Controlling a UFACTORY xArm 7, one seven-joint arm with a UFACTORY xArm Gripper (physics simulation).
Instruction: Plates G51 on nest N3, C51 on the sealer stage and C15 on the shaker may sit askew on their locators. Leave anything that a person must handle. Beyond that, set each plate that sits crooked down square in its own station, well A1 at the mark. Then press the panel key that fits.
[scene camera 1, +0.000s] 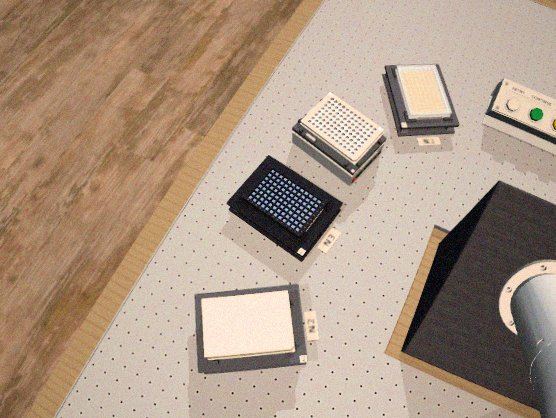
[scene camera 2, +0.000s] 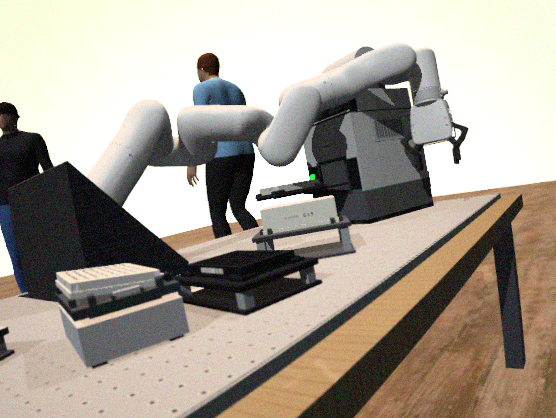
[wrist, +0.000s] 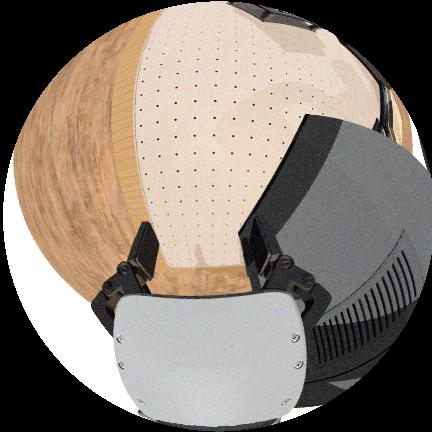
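My gripper (scene camera 2: 456, 145) (wrist: 201, 230) is open and empty, high beside the sealer (scene camera 2: 385, 145) (wrist: 350, 190) at the bench's far end. Black plate G51 (scene camera 1: 286, 201) (scene camera 2: 240, 261) lies on nest N3 (scene camera 1: 300, 249) (scene camera 2: 300, 265); it looks slightly turned, but its seating is hard to judge. White plate C15 (scene camera 1: 342, 127) (scene camera 2: 107, 276) is on the shaker (scene camera 1: 320, 154) (scene camera 2: 125, 325) and looks tilted against its top. A grey plate, likely C51 (scene camera 2: 287, 189), lies on the sealer stage (scene camera 2: 280, 195); its seating is unclear. The panel (scene camera 1: 522, 125) shows white, green and yellow keys.
A white plate (scene camera 1: 247, 324) (scene camera 2: 300, 216) marked G15 is on nest N2 (scene camera 1: 250, 366). A cream plate (scene camera 1: 424, 92) is on nest N1 (scene camera 1: 392, 110). The black wedge (scene camera 1: 480, 280) (scene camera 2: 45, 235) carries the arm. A blue-shirted person (scene camera 2: 220, 90) and a black-shirted person (scene camera 2: 22, 160) stand behind.
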